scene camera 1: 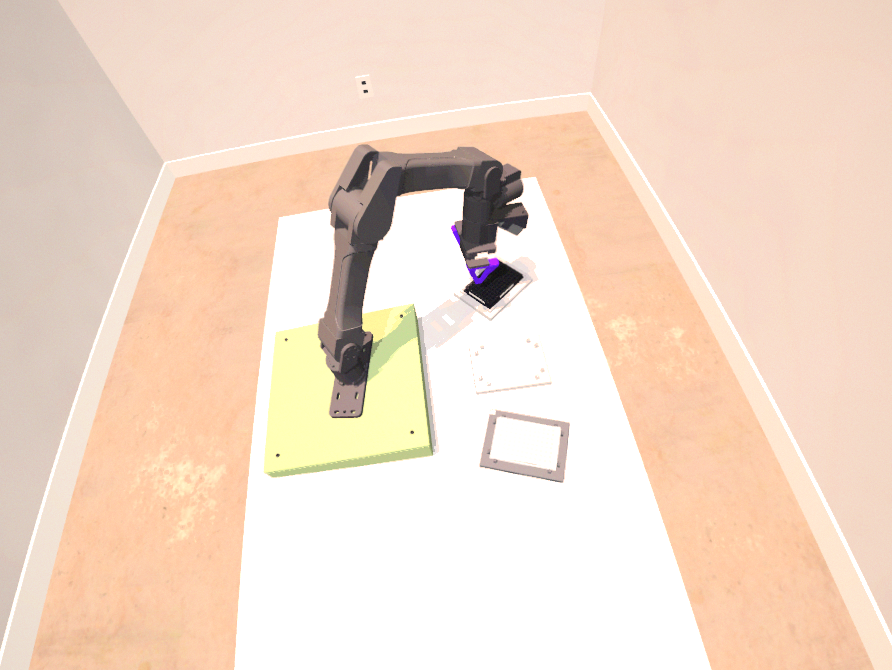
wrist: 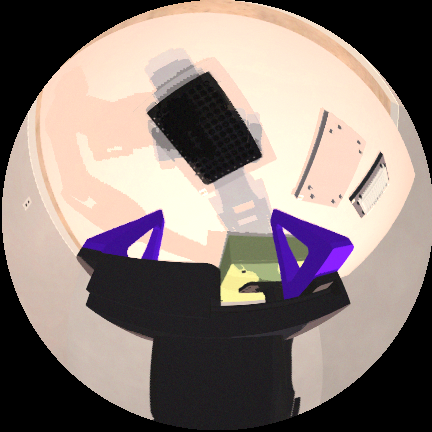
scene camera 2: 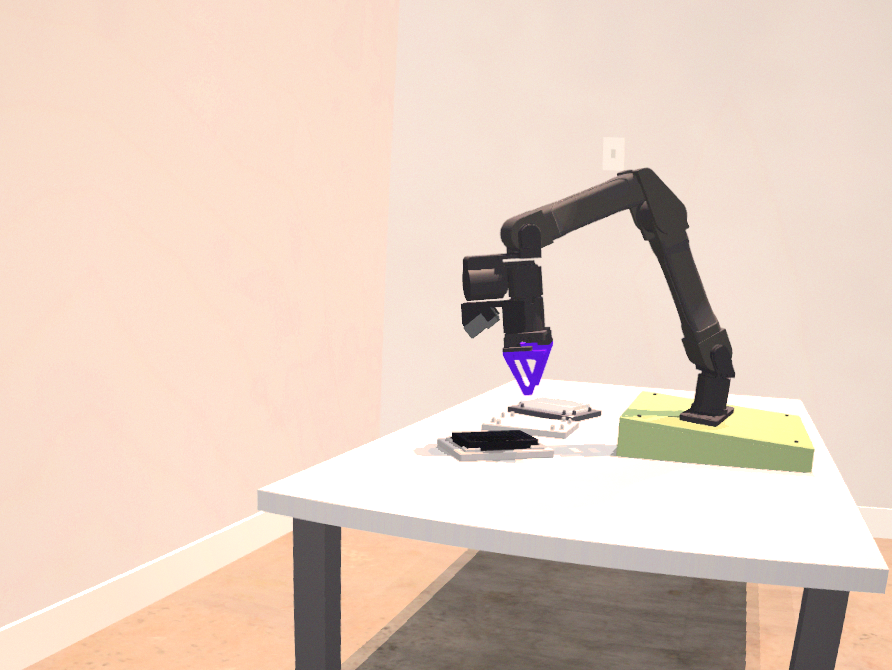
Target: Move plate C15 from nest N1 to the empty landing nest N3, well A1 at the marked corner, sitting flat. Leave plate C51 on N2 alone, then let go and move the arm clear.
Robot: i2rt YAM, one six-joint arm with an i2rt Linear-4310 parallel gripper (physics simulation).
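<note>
A black well plate (scene camera 1: 497,286) (scene camera 2: 494,439) (wrist: 205,127) lies on a white nest (scene camera 1: 491,313) (scene camera 2: 504,455) (wrist: 269,158). My gripper (scene camera 1: 477,278) (scene camera 2: 528,391) (wrist: 217,214) is open and empty, fingers pointing down, above the black plate and apart from it. An empty white nest (scene camera 1: 509,366) (scene camera 2: 530,424) (wrist: 332,160) with small pegs lies in the middle of the row. A white plate (scene camera 1: 524,442) (scene camera 2: 555,406) (wrist: 375,185) sits in a dark grey nest (scene camera 1: 487,448) at the far end. Plate labels, nest labels and the marked corners are not readable.
The arm stands on a yellow-green base block (scene camera 1: 302,403) (scene camera 2: 685,450) beside the row of nests. All stand on a white table (scene camera 1: 447,562) (scene camera 2: 576,504). Arm shadows fall around the black plate in the wrist view. Walls surround the table.
</note>
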